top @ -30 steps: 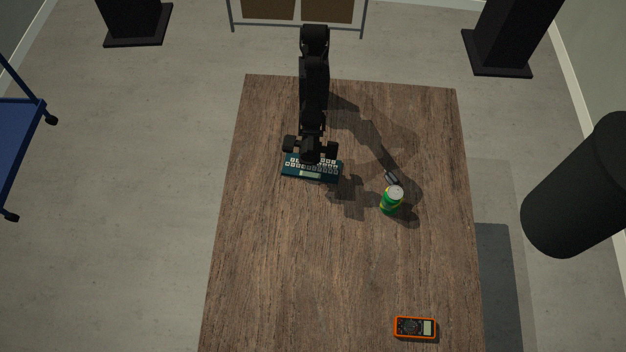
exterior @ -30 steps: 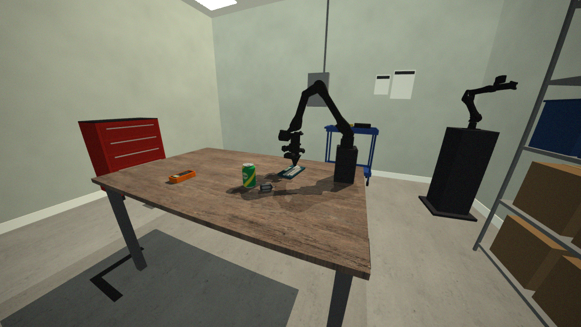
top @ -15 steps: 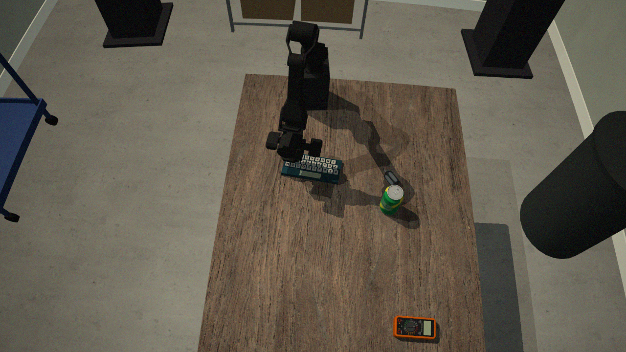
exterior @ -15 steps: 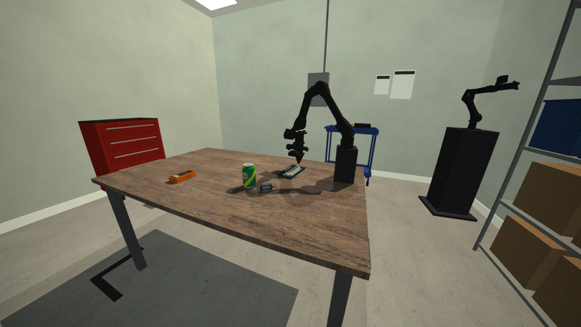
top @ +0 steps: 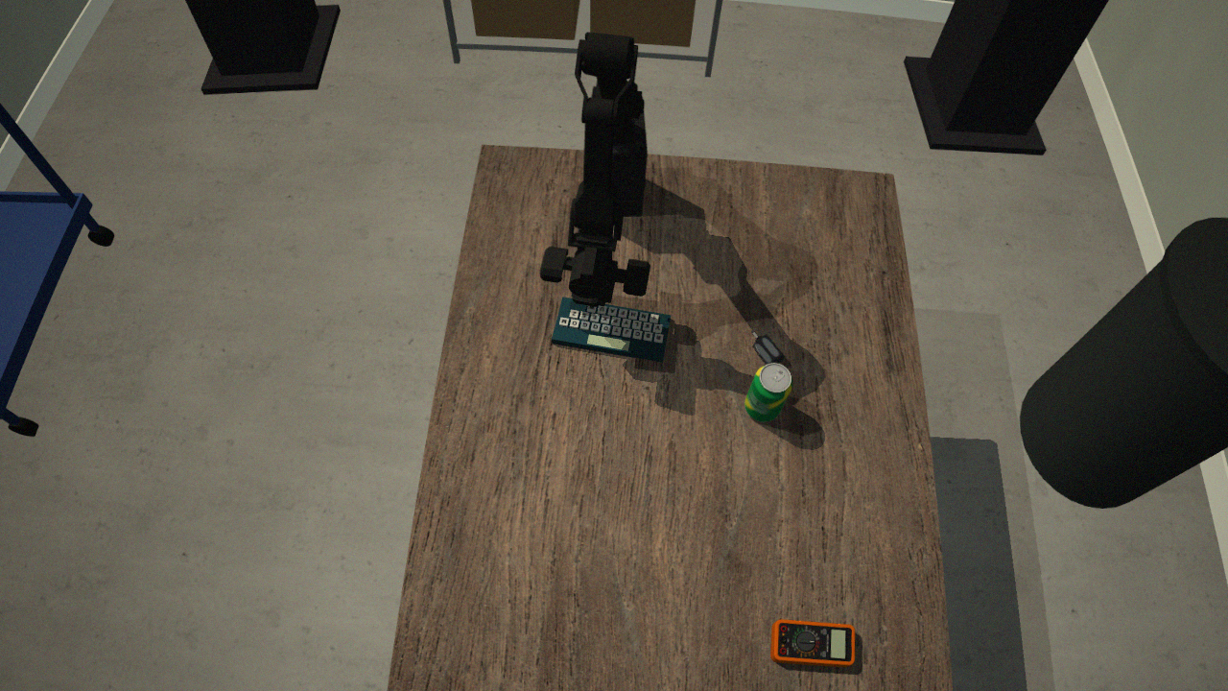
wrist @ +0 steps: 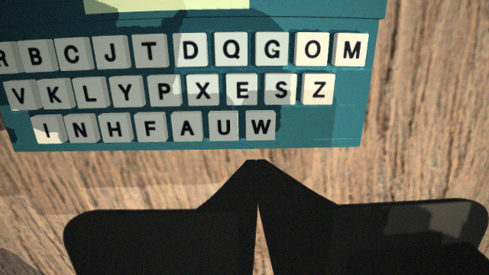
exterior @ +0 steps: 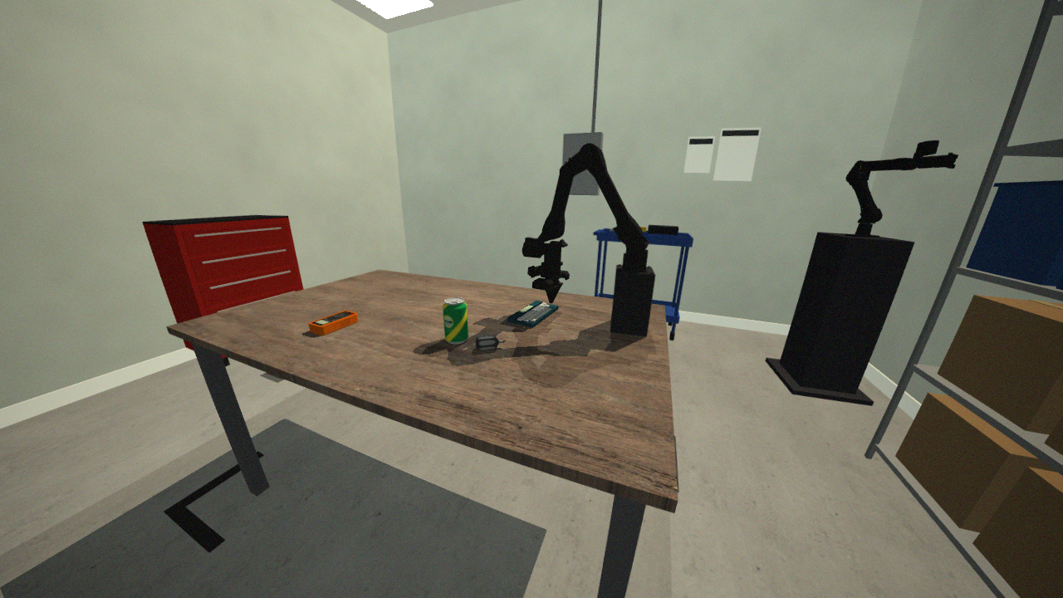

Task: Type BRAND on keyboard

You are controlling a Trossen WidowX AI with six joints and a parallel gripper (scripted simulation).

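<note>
The key is 2 cm ahead of my hand, 3 cm to the left of it and 6 cm below it. From my hand the other things lie so: green soda can (21 cm ahead, 30 cm to the left, 1 cm below); orange multimeter (62 cm ahead, 35 cm to the left, 6 cm below); grey object (9 cm ahead, 31 cm to the left, 6 cm below).
</note>
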